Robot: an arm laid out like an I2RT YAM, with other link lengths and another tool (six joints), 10 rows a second.
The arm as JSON. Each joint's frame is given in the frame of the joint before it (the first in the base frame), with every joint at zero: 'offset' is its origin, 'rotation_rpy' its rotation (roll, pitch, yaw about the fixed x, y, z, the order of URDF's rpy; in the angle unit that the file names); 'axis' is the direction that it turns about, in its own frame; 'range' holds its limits. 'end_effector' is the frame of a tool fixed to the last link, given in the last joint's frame.
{
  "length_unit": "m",
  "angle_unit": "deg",
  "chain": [
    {
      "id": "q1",
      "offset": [
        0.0,
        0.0,
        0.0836
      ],
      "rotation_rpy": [
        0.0,
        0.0,
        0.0
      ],
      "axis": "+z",
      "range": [
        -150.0,
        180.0
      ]
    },
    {
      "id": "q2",
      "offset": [
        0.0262,
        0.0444,
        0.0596
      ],
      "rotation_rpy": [
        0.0,
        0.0,
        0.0
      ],
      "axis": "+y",
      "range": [
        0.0,
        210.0
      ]
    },
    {
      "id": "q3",
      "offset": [
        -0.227,
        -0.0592,
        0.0
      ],
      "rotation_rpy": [
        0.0,
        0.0,
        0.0
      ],
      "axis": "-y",
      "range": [
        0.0,
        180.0
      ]
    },
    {
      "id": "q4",
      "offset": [
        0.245,
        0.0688,
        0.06
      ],
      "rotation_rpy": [
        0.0,
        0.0,
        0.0
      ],
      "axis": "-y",
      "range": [
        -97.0,
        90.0
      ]
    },
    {
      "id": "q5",
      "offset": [
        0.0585,
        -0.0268,
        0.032
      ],
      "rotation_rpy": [
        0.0,
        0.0,
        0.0
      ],
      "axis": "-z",
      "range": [
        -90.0,
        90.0
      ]
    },
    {
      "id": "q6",
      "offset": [
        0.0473,
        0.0,
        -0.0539
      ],
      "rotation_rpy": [
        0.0,
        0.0,
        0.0
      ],
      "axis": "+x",
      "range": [
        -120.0,
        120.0
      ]
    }
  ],
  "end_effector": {
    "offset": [
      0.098,
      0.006,
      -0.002
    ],
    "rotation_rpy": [
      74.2,
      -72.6,
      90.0
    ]
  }
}
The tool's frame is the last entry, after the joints.
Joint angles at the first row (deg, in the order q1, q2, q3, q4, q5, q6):
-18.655, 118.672, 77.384, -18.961, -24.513, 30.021
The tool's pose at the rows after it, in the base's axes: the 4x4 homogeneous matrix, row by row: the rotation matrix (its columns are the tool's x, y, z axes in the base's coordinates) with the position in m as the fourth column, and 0 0 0 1 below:
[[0.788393 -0.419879 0.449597 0.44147], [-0.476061 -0.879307 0.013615 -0.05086], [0.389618 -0.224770 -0.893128 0.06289], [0 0 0 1]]
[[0.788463 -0.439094 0.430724 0.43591], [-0.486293 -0.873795 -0.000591 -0.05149], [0.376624 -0.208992 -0.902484 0.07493], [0 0 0 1]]
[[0.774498 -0.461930 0.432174 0.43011], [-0.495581 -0.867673 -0.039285 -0.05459], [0.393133 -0.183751 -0.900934 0.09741], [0 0 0 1]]
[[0.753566 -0.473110 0.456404 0.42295], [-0.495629 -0.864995 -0.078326 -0.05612], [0.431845 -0.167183 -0.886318 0.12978], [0 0 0 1]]
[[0.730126 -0.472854 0.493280 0.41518], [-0.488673 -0.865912 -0.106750 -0.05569], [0.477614 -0.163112 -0.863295 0.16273], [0 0 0 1]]
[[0.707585 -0.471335 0.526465 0.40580], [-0.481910 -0.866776 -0.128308 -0.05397], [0.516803 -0.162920 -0.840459 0.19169], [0 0 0 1]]
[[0.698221 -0.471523 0.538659 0.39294], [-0.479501 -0.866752 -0.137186 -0.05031], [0.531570 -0.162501 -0.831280 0.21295], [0 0 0 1]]
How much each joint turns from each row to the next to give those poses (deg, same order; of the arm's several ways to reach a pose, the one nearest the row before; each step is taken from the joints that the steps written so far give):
0.000, -0.570, 2.207, -3.803, 0.044, 0.000
0.043, -2.185, 0.350, -3.322, 1.180, 0.545
0.023, -4.041, 0.024, -3.148, 2.142, 0.657
0.043, -5.509, 0.043, -3.279, 1.727, 0.305
0.000, -5.400, 0.196, -2.754, 0.874, -0.021
0.000, -4.873, 0.197, -2.514, 0.568, -0.001
0.000, -4.131, 0.086, -3.232, 0.263, 0.023

